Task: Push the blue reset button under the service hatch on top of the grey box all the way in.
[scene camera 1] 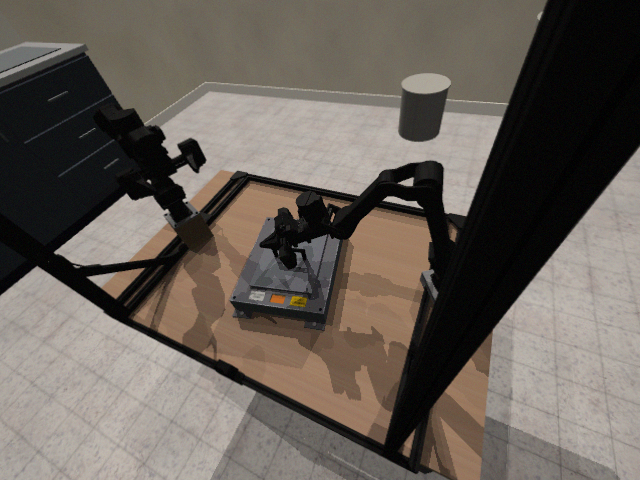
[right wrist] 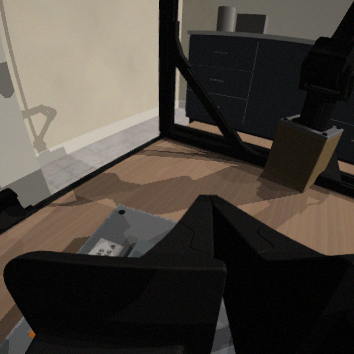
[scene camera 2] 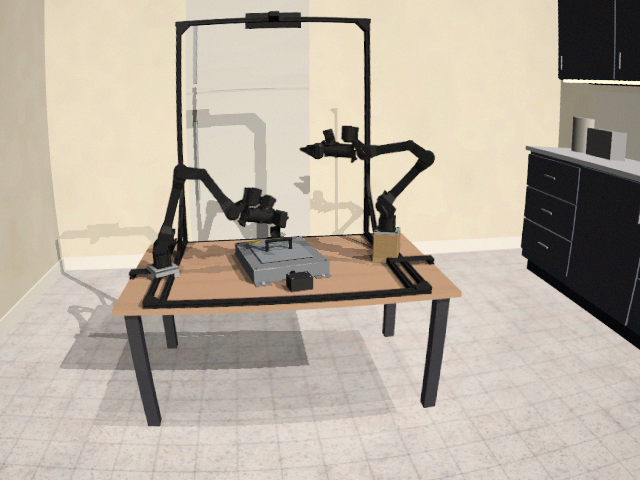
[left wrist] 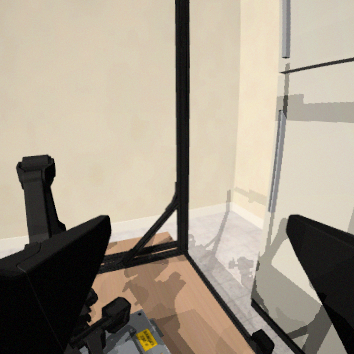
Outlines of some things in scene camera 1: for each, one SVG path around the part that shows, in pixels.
My left gripper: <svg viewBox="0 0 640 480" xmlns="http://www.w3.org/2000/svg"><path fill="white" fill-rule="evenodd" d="M198 142L195 139L189 138L178 143L177 146L182 154L172 159L167 155L167 149L162 146L166 137L161 128L156 125L140 127L128 133L127 138L137 151L137 156L145 168L137 172L136 170L133 171L130 167L115 174L115 180L132 200L159 195L156 188L147 180L155 177L160 182L177 173L177 169L186 164L195 173L199 173L200 167L206 163L206 158Z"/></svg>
My right gripper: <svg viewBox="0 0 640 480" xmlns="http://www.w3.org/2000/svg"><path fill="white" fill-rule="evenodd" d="M282 207L278 209L278 215L274 218L275 231L263 240L259 246L261 248L279 250L280 261L290 270L297 266L297 257L292 250L292 245L296 248L299 243L305 241L309 244L313 238L309 233L306 220L303 220L303 218L295 220L288 208Z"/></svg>
